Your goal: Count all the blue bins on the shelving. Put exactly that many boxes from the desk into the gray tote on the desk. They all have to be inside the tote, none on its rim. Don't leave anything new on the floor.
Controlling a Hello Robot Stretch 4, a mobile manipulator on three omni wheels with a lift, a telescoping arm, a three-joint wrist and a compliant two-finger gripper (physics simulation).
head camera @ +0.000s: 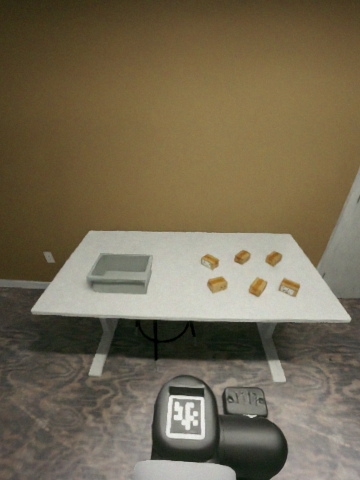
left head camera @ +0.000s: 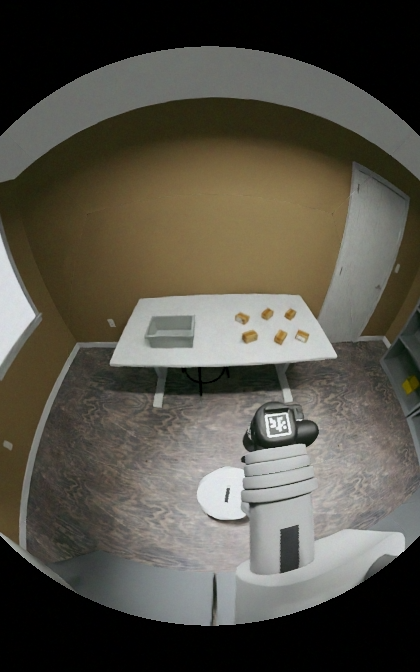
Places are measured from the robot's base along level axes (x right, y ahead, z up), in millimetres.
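Pixels of known places: robot's base, origin of the base link: [left head camera: 226, 492].
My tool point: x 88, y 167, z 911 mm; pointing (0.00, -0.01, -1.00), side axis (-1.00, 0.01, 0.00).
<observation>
For each thing: its middle in the pictures, then the offset to it from my tool point. Level surfaces: height alone.
- gray tote, body centre: [head camera: 123, 273] [left head camera: 171, 331] dx -439, dy +774, dz -158 mm
- white desk, its level: dz -218 mm
- left box, body centre: [head camera: 217, 284] [left head camera: 249, 336] dx +63, dy +755, dz -193 mm
- middle box, body centre: [head camera: 257, 287] [left head camera: 280, 336] dx +272, dy +743, dz -193 mm
- right box, body centre: [head camera: 289, 287] [left head camera: 301, 335] dx +438, dy +747, dz -193 mm
- dark stool, body centre: [head camera: 163, 316] [left head camera: 204, 363] dx -259, dy +893, dz -659 mm
The gray tote [head camera: 120, 287] [left head camera: 171, 341] stands upright on the left of the white desk [head camera: 175, 302] [left head camera: 215, 354]; the part of its inside that shows holds no box. Several orange-brown boxes stand apart in two rows on the desk's right half. The front row has a left box [head camera: 217, 285] [left head camera: 249, 336], a middle box [head camera: 258, 287] [left head camera: 280, 337] and a right box [head camera: 289, 287] [left head camera: 302, 336]. My black wrist is in front of the desk, low in both views. My gripper's fingers do not show. No blue bin shows.
A dark stool [head camera: 156, 340] [left head camera: 201, 382] stands under the desk. Part of a grey shelf unit with a yellow bin [left head camera: 410, 384] shows at the right edge of the left head view. A white door [left head camera: 370, 260] is right of the desk. My round white base [left head camera: 220, 492] is beside the arm.
</observation>
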